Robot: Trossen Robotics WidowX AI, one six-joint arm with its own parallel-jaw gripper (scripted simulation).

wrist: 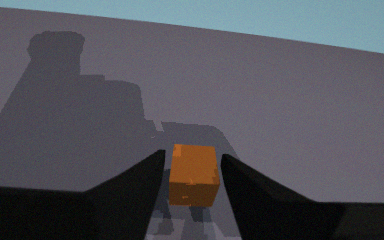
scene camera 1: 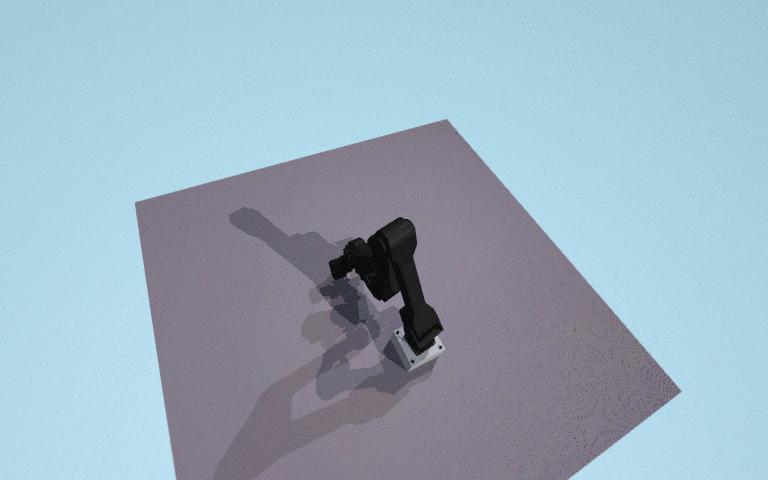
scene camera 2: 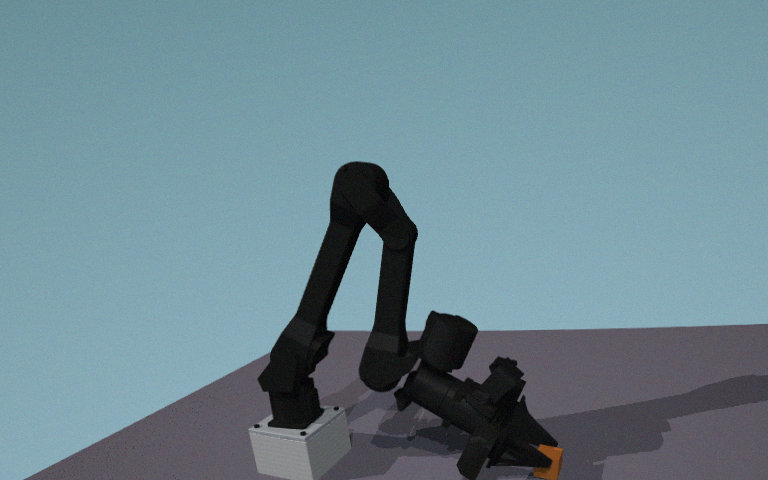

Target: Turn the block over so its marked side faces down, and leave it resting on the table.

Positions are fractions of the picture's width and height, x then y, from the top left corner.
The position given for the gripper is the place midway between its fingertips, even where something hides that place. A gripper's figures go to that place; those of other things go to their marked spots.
Labels:
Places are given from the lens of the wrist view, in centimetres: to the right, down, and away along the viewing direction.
gripper (wrist: 0.50,0.66): 0, 3, 10
orange block (wrist: 0.51,0.75): 0, 4, 9

